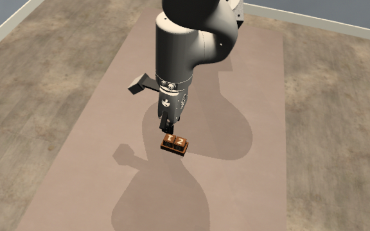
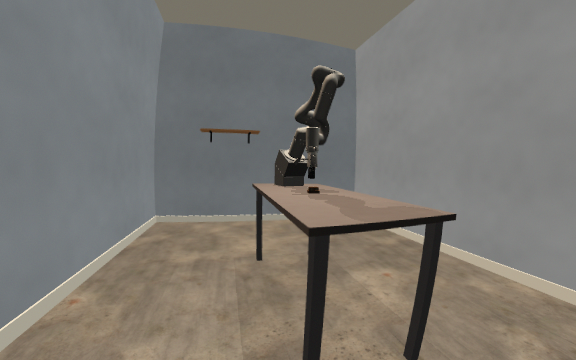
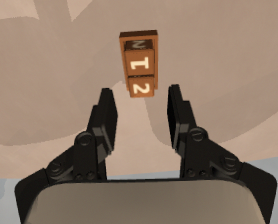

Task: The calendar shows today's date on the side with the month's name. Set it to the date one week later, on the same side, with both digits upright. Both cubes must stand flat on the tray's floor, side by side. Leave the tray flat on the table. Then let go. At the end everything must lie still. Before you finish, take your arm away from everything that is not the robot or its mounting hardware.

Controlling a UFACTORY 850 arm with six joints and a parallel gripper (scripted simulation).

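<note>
Now: hand 10 mm short of the wooden cube, 30 mm to the right of it and 90 mm above it. Also, from my hand: wooden tray (20 mm to the left, 110 mm below).
</note>
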